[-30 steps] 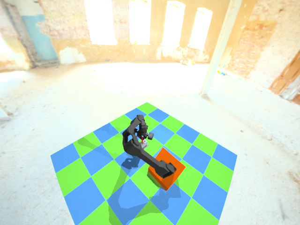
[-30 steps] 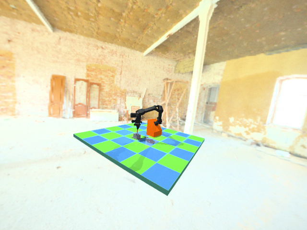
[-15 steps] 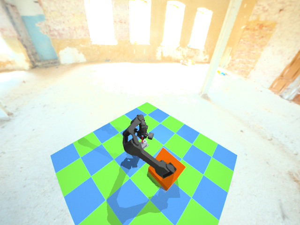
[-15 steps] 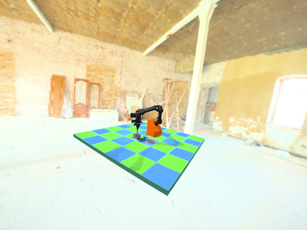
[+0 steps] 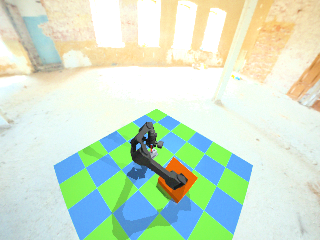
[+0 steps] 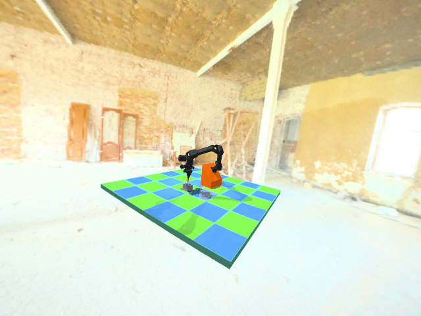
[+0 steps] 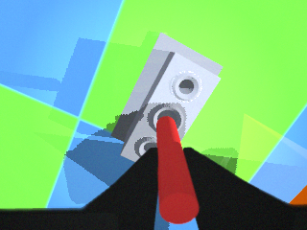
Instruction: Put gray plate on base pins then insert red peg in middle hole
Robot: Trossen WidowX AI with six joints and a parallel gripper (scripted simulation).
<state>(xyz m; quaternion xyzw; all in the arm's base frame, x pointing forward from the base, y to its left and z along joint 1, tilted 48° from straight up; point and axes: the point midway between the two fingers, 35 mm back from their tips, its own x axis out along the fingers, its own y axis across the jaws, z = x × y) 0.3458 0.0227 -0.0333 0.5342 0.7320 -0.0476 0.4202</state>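
Right now the red peg is right at my gripper tip. The rest, counted from my gripper tip: gray plate (70 mm below); then gray base (110 mm below).
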